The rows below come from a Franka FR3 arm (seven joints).
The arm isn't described. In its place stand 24 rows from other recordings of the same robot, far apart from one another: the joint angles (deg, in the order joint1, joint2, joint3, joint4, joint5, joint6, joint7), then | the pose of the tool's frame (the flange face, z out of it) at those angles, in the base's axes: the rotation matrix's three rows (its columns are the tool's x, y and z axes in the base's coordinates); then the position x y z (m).
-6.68, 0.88, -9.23, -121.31, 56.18, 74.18, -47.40 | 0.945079 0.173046 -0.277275; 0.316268 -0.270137 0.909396; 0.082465 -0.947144 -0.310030; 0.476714 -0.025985 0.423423
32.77, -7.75, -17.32, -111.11, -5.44, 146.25, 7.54 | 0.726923 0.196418 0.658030; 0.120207 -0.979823 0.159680; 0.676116 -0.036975 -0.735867; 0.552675 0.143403 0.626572
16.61, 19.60, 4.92, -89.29, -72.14, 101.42, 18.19 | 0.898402 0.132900 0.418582; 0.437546 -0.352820 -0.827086; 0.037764 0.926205 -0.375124; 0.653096 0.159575 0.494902
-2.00, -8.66, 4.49, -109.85, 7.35, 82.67, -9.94 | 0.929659 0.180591 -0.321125; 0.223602 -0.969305 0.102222; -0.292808 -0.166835 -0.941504; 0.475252 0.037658 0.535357
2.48, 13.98, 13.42, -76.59, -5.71, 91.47, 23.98 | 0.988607 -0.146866 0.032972; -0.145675 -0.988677 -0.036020; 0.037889 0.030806 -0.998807; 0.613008 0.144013 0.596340
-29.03, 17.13, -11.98, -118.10, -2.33, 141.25, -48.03 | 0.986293 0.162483 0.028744; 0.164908 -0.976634 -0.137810; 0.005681 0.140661 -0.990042; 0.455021 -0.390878 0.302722
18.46, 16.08, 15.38, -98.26, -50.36, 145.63, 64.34 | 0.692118 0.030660 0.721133; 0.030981 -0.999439 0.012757; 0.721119 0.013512 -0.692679; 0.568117 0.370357 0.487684
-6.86, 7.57, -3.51, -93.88, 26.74, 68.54, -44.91 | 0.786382 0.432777 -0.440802; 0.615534 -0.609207 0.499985; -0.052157 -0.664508 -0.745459; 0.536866 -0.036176 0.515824
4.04, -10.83, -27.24, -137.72, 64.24, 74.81, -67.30 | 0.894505 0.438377 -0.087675; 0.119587 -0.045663 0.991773; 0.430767 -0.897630 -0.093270; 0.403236 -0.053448 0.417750
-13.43, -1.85, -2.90, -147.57, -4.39, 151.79, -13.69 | 0.995547 0.016443 0.092822; 0.022372 -0.997750 -0.063206; 0.091574 0.065001 -0.993675; 0.437694 -0.125992 0.283514
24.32, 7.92, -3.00, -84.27, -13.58, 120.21, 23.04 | 0.856913 0.028450 0.514675; 0.047172 -0.998614 -0.023338; 0.513298 0.044277 -0.857068; 0.599436 0.224608 0.650806
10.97, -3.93, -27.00, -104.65, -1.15, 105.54, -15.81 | 0.997040 0.000173 0.076889; 0.000933 -0.999951 -0.009851; 0.076884 0.009894 -0.996991; 0.527993 -0.160168 0.560065
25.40, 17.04, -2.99, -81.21, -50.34, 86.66, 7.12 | 0.961116 0.224532 0.160751; 0.263704 -0.573520 -0.775587; -0.081950 0.787820 -0.610430; 0.617091 0.166507 0.556611
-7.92, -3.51, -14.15, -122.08, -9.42, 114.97, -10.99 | 0.988198 -0.111898 -0.104614; -0.122561 -0.987231 -0.101755; -0.091892 0.113376 -0.989294; 0.479033 -0.206104 0.429542
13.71, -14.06, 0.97, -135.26, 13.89, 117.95, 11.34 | 0.992969 -0.071213 -0.094555; -0.052185 -0.980336 0.190313; -0.106248 -0.184040 -0.977159; 0.438872 0.128326 0.420668
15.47, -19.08, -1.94, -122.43, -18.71, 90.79, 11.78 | 0.987259 0.096618 -0.126431; 0.046710 -0.935519 -0.350175; -0.152112 0.339808 -0.928112; 0.427656 0.066570 0.531612
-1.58, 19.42, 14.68, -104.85, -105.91, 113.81, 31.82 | 0.753582 0.094086 0.650586; 0.655661 -0.036600 -0.754168; -0.047145 0.994891 -0.089270; 0.656757 0.075642 0.401456
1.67, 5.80, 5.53, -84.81, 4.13, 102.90, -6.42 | 0.951675 0.231565 0.201725; 0.213892 -0.971122 0.105700; 0.220376 -0.057444 -0.973722; 0.602339 0.079001 0.632185
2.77, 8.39, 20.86, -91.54, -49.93, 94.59, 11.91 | 0.944053 0.195068 0.265919; 0.327030 -0.657893 -0.678402; 0.042612 0.727410 -0.684878; 0.587377 0.157848 0.570284
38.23, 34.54, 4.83, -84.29, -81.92, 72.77, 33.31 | 0.917906 -0.035138 0.395239; 0.393998 -0.037399 -0.918350; 0.047051 0.998682 -0.020484; 0.576297 0.347597 0.387552
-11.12, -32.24, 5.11, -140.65, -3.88, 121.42, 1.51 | 0.970056 -0.121815 0.210126; -0.095842 -0.986913 -0.129677; 0.223173 0.105655 -0.969036; 0.399643 -0.041941 0.516169
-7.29, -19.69, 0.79, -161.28, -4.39, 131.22, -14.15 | 0.964834 0.187500 -0.184226; 0.182978 -0.982245 -0.041406; -0.188719 0.006241 -0.982011; 0.339329 -0.040884 0.287626
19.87, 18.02, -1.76, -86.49, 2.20, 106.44, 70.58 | 0.602529 -0.797743 0.023761; -0.797958 -0.601602 0.036577; -0.014884 -0.040998 -0.999048; 0.625771 0.210387 0.487772
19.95, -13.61, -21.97, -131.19, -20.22, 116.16, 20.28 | 0.977213 -0.211244 -0.020757; -0.210438 -0.951391 -0.224880; 0.027757 0.224124 -0.974165; 0.472309 -0.041258 0.438821
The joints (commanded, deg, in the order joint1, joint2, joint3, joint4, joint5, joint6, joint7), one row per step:
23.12 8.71 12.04 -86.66 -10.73 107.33 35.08
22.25 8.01 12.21 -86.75 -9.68 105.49 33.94
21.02 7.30 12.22 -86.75 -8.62 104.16 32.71
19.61 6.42 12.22 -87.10 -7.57 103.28 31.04
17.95 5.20 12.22 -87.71 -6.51 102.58 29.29
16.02 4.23 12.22 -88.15 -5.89 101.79 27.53
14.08 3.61 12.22 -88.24 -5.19 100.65 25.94
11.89 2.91 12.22 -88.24 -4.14 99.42 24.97
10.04 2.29 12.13 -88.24 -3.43 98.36 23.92
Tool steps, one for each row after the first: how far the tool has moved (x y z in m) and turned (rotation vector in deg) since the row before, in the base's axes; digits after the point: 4 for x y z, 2 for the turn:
-0.0017 -0.0087 0.0032 -0.24 1.52 0.05
0.0015 -0.0126 0.0049 0.12 1.02 -0.27
0.0017 -0.0141 0.0045 0.18 0.77 0.06
0.0010 -0.0166 0.0060 0.28 0.50 -0.06
0.0032 -0.0192 0.0047 -0.11 0.44 -0.29
0.0038 -0.0189 0.0034 -0.07 0.81 -0.49
0.0033 -0.0208 0.0047 0.42 0.87 -1.34
0.0023 -0.0186 0.0042 0.19 0.64 -0.97

